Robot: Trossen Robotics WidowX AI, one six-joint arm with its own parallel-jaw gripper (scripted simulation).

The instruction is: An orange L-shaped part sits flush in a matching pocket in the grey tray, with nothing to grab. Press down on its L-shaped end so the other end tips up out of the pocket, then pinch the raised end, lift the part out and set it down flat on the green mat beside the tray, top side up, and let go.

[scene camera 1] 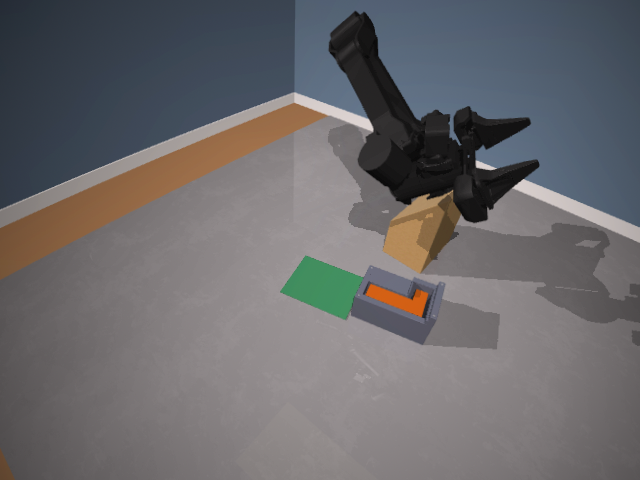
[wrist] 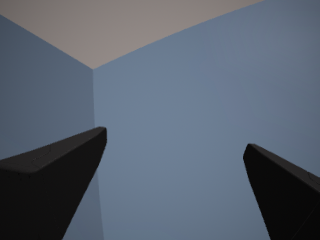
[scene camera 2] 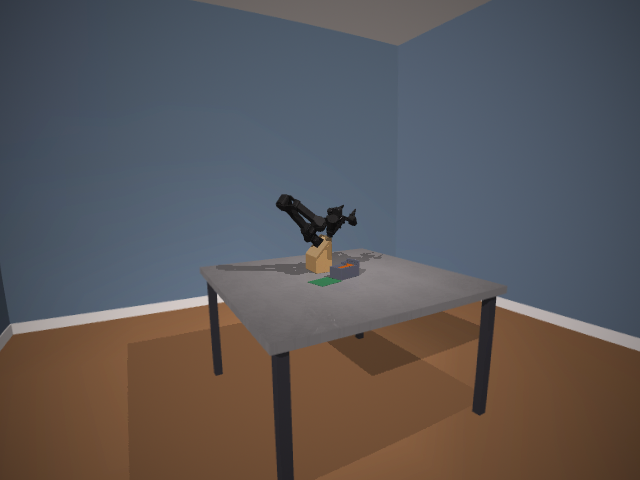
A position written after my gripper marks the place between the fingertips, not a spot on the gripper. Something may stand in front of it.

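Observation:
There's an orange L-shaped part [scene camera 1: 416, 305] here, though in the wrist view that part is out of frame, and there's a green mat [scene camera 1: 323, 286] too. As for me, my gripper [scene camera 1: 534, 140] is open and holds nothing, and the wrist view also shows my gripper [wrist: 177, 143].

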